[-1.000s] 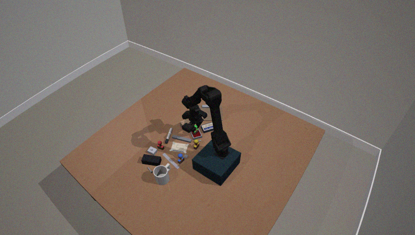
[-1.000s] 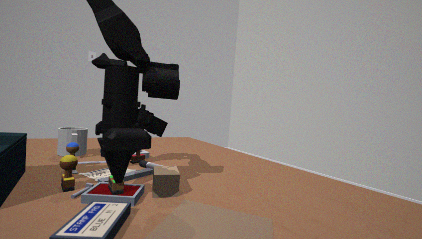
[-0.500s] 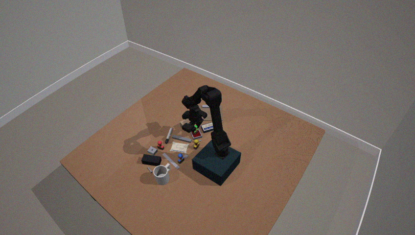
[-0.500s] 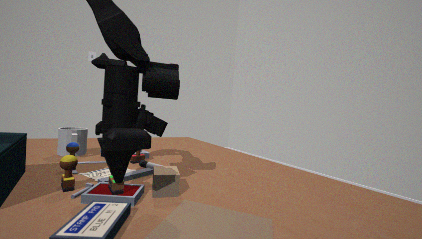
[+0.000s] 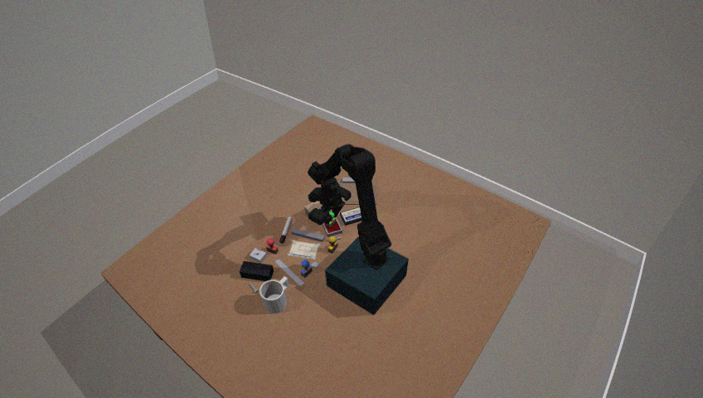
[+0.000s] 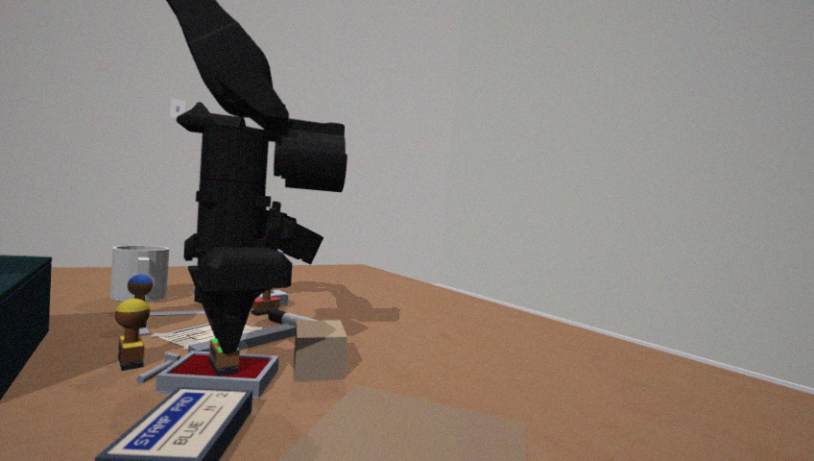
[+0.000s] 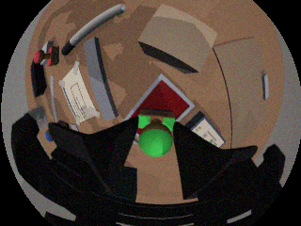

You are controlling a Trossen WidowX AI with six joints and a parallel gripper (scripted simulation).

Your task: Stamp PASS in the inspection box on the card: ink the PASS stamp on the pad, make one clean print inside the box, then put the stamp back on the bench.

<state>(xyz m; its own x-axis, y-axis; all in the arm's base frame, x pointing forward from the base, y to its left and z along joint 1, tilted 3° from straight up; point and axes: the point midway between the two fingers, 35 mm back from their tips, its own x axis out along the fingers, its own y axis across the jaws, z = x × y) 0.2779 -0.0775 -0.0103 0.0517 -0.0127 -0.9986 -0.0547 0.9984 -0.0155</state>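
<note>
Right now the red ink pad is 30 mm below my gripper tip. Also, from my gripper tip: tan block (90 mm ahead, 10 mm to the right, 10 mm below); green-knobbed stamp (right at my gripper tip); blue pad tin (30 mm behind, 90 mm to the right, 20 mm below).
</note>
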